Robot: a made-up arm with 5 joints.
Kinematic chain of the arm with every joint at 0, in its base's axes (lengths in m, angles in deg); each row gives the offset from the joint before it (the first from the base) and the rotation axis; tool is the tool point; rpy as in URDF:
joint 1: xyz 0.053 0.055 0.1 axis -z
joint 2: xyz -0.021 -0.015 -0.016 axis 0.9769 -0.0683 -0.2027
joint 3: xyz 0 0.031 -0.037 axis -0.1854 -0.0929 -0.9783
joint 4: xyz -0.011 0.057 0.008 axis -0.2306 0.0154 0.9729
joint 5: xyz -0.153 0 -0.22 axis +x
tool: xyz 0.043 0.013 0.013 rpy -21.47 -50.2 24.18
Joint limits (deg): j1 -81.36..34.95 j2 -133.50..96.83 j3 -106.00..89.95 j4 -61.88..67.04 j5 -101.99..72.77
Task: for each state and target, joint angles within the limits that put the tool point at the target. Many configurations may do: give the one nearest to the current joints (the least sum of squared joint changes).
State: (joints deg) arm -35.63 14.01 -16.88 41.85 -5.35
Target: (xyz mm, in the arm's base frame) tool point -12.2 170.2 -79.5
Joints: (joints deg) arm -27.16 56.03 -25.08 67.04 28.96
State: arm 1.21 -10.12 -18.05 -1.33 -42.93
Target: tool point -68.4 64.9 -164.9
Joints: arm 6.59 5.43 -26.07 33.16 -63.16
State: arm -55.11 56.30 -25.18 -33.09 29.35
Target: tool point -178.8 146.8 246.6
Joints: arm -54.65 80.45 -20.05 -53.56 22.77
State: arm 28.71 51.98 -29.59 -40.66 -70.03
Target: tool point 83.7 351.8 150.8
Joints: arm 27.54 73.35 -27.13 -27.62 -59.15
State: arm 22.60 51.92 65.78 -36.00 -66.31
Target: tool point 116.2 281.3 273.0
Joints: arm -2.81 96.83 34.92 -22.28 -57.74
